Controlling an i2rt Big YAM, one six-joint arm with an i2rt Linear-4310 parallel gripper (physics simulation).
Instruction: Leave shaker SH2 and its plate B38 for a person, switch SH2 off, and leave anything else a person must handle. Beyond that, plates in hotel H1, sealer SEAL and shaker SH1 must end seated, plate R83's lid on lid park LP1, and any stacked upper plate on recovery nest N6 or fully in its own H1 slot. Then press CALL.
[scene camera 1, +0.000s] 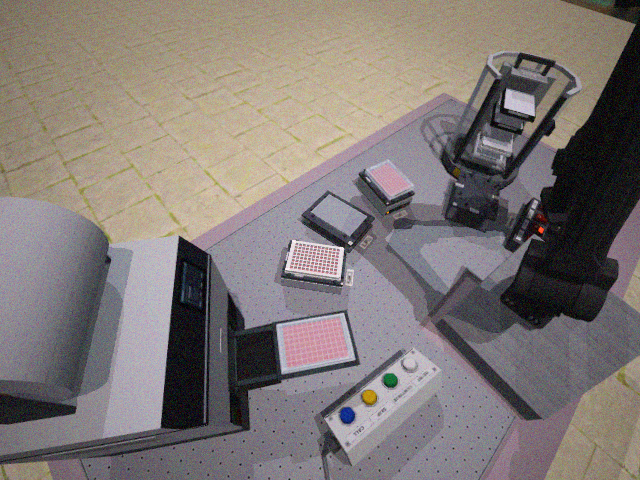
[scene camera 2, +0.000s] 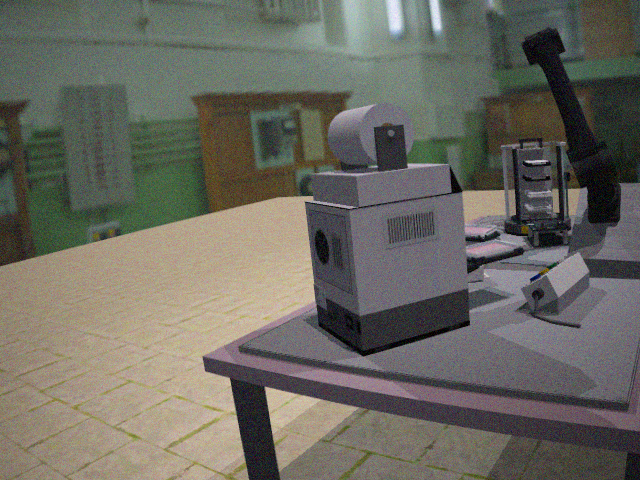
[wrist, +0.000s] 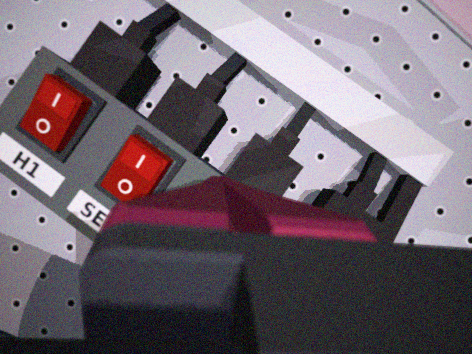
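Where they show: gripper, fingertip midpoint: (scene camera 1: 552, 223) (wrist: 216, 191); arm's base, origin of the base link: (scene camera 1: 540, 290) (scene camera 2: 605, 204).
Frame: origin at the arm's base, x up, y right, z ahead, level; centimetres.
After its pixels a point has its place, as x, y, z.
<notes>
In the wrist view my gripper (wrist: 216, 191) @(-8.9, 31.5, 4.4), with magenta fingertips, is shut and empty. It is pressed close over the grey switch strip (wrist: 97, 140) @(-12.4, 37.7, 7.3) (scene camera 1: 520, 228) @(-12.4, 27.0, 9.3). A red rocker switch (wrist: 135, 168) @(-11.3, 35.0, 6.6) with a label starting "SE" shows just left of the fingertips, and another red switch (wrist: 67, 109) @(-11.2, 39.3, 7.0) is at the left edge. The switches further right are hidden under the fingers. A shaker with a pink plate (scene camera 1: 389, 181) @(-9.3, 8.6, 42.8) stands mid-table. A red-welled plate (scene camera 1: 314, 259) @(-9.7, -24.6, 36.9) sits nearer the sealer (scene camera 1: 151, 333) @(16.6, -54.4, 29.2) (scene camera 2: 390, 257) @(1.1, -70.0, 27.9), whose tray holds a pink plate (scene camera 1: 315, 343) @(-3.9, -37.9, 21.2).
A dark flat holder with a grey top (scene camera 1: 337, 219) @(-11.9, -11.0, 43.4) lies between the two plates. The plate hotel (scene camera 1: 523, 59) (scene camera 2: 532, 190) stands at the back right. The button box (scene camera 1: 380, 400) @(-9.5, -34.5, 7.2) (scene camera 2: 544, 290) @(-11.4, -44.4, 6.3) is at the front. Black plugs (wrist: 185, 109) @(-12.7, 35.7, 3.0) line the strip's far side.
</notes>
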